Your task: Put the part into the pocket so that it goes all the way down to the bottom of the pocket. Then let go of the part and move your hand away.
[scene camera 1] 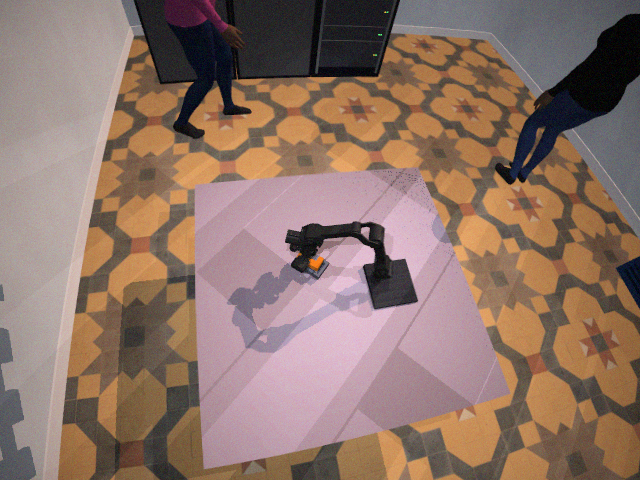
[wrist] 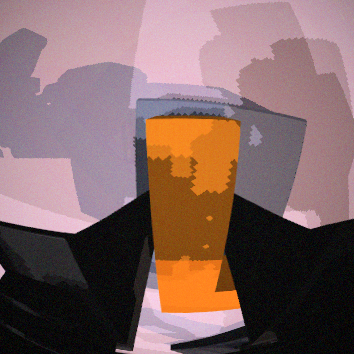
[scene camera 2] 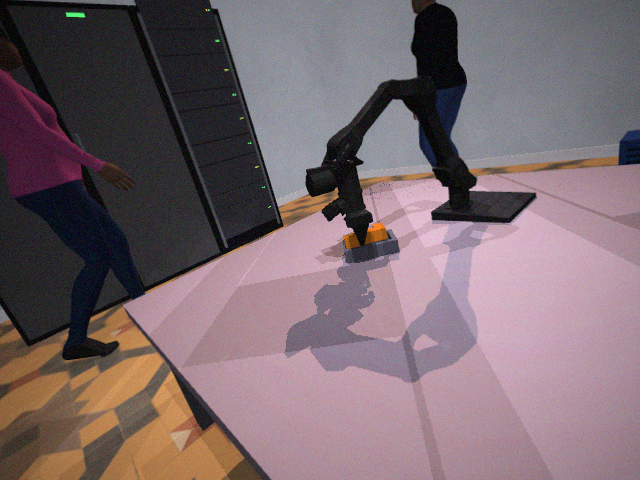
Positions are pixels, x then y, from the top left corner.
Labels:
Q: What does the gripper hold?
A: An orange part.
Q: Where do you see a grey pocket block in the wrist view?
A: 270, 143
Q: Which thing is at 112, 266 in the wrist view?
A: The gripper.

